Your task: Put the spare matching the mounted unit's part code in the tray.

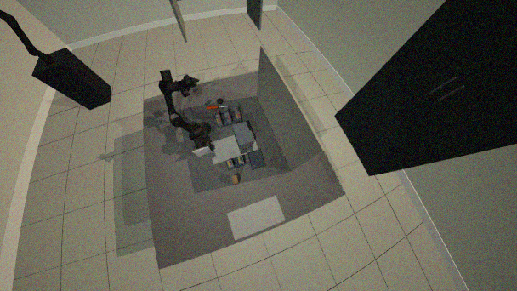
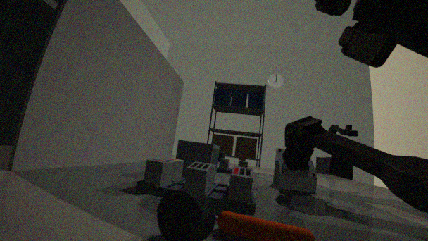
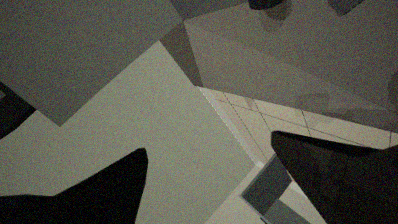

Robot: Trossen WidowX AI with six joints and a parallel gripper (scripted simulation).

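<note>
Now: gripper tip 20 cm above the grey spare block, 19 cm to the left of it and 19 cm short of it. Also, from my gripper tip: dark round object: 22 cm below, 10 cm ahead, 3 cm to the right; then tall grey panel: 44 cm to the right, 39 cm ahead, 2 cm below; then gridded dark rack: 23 cm below, 21 cm to the right, 11 cm ahead.
</note>
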